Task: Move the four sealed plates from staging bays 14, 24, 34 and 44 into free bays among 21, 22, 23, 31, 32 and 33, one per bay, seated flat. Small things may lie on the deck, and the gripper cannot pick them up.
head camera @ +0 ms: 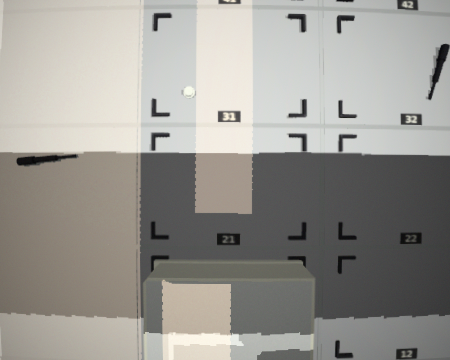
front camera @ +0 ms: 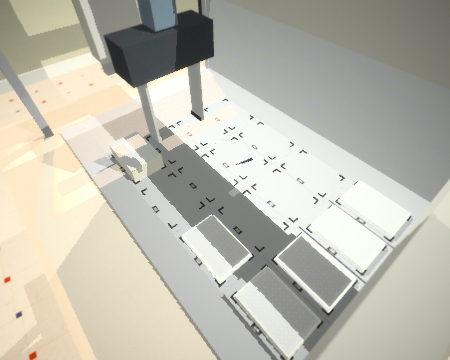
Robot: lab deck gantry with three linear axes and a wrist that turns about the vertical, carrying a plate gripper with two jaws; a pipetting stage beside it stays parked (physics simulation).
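Places are measured from the robot's base along level axes (x ahead, y left, z up), in centimetres.
Pixels of known places: gripper, between the fingertips: (front camera: 177, 126); robot's base, origin of its link: (front camera: 112, 155).
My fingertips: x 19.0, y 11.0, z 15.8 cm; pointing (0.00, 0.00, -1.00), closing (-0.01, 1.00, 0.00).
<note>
For each thing: its top centre in the pictures, then the offset to it from my fingertips. "*": a spot on its surface instead.
- bay 14, a spot on its surface: (front camera: 277, 312) * dx +37.2, dy -7.2, dz -12.9 cm
- bay 24, a spot on its surface: (front camera: 316, 272) * dx +37.3, dy +3.4, dz -12.9 cm
- bay 34, a spot on its surface: (front camera: 347, 237) * dx +37.0, dy +14.0, dz -12.9 cm
- bay 44, a spot on its surface: (front camera: 375, 210) * dx +37.3, dy +24.3, dz -12.9 cm
- small white round piece, centre of its top: (head camera: 188, 91) dx -16.1, dy +12.2, dz -15.4 cm
- tall pale block, centre of its top: (head camera: 228, 334) (front camera: 134, 149) dx -12.6, dy -6.7, dz -11.6 cm
- flat plate, centre of its top: (front camera: 215, 244) dx +20.2, dy -6.7, dz -14.4 cm
- second black tool, centre of its top: (head camera: 43, 158) dx -28.7, dy +6.4, dz -15.0 cm
- small pale square, a spot on its surface: (front camera: 234, 192) * dx +12.1, dy +5.8, dz -15.7 cm
Four flat sealed plates stand in the staging column at the lower right of the front view: bay 14 (front camera: 277, 312), bay 24 (front camera: 316, 272), bay 34 (front camera: 347, 237) and bay 44 (front camera: 375, 210). My gripper (front camera: 176, 130) is open, with nothing between its two jaws; it hangs over the deck's far end, around bays 21 and 31. It does not show in the head view. No plate stands in bays 21, 22, 23, 31, 32 or 33. A small white round piece (head camera: 188, 92) lies in bay 31. A black tool (front camera: 244, 161) (head camera: 439, 71) lies in bay 32.
A tall pale block (front camera: 136, 156) (head camera: 272, 305) stands in bay 11, beside bay 21. Another flat plate (front camera: 217, 248) stands in bay 13. A second black tool (head camera: 46, 159) lies left of bay 21. A small pale square (front camera: 234, 192) shows near bays 22 and 23.
</note>
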